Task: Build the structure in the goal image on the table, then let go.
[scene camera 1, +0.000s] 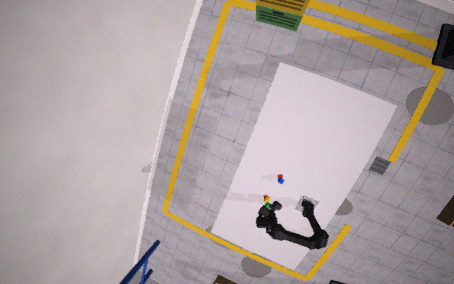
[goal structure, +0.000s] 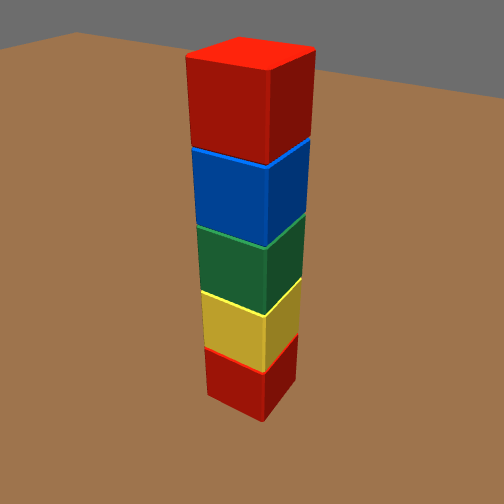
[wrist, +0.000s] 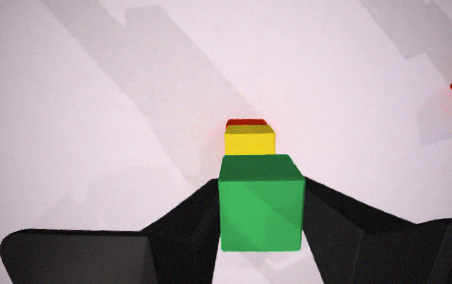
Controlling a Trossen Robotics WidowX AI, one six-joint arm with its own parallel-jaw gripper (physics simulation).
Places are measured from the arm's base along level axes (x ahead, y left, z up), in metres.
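Pixels of known places: gripper, between the fingertips: (scene camera 1: 267,204) (wrist: 257,186); arm's base, origin of its link: (scene camera 1: 306,203).
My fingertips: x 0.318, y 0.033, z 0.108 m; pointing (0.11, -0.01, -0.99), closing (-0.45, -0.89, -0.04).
Note:
For each thing: its top centre in the pictures, then the offset to it from my fingertips. Level surfaces: height alone.
- green cube, centre of its top: (wrist: 260,218) 0.018 m up, 0.005 m back, 0.002 m left
- yellow cube, centre of its top: (wrist: 250,157) (scene camera 1: 267,201) 0.052 m down, 0.000 m ahead, 0.002 m left
- second red cube, centre of its top: (scene camera 1: 280,178) 0.085 m down, 0.055 m back, 0.203 m right
- blue cube, centre of its top: (scene camera 1: 281,181) 0.052 m down, 0.057 m back, 0.188 m right
- white table, height of its surface: 0.118 m down
My gripper (scene camera 1: 268,206) (wrist: 257,186) is shut on a green cube (wrist: 261,216), with one black finger on each side of it. A yellow cube (scene camera 1: 267,200) (wrist: 250,144) shows just beyond the green one in the wrist view, and part of a red cube (scene camera 1: 266,196) (wrist: 246,122) shows behind the yellow one. The three line up in that view; the lower parts of the yellow and red cubes are hidden, and any gap between green and yellow cannot be told. A second red cube (scene camera 1: 280,176) and a blue cube (scene camera 1: 281,181) are close together, farther up the table.
The white table (scene camera 1: 320,120) lies under the cubes and the arm. The arm's grey base plate (scene camera 1: 300,205) is right of the cubes, and the black arm (scene camera 1: 295,238) bends round along the table's lower part. A green and yellow crate (scene camera 1: 277,18) stands on the floor beyond the table.

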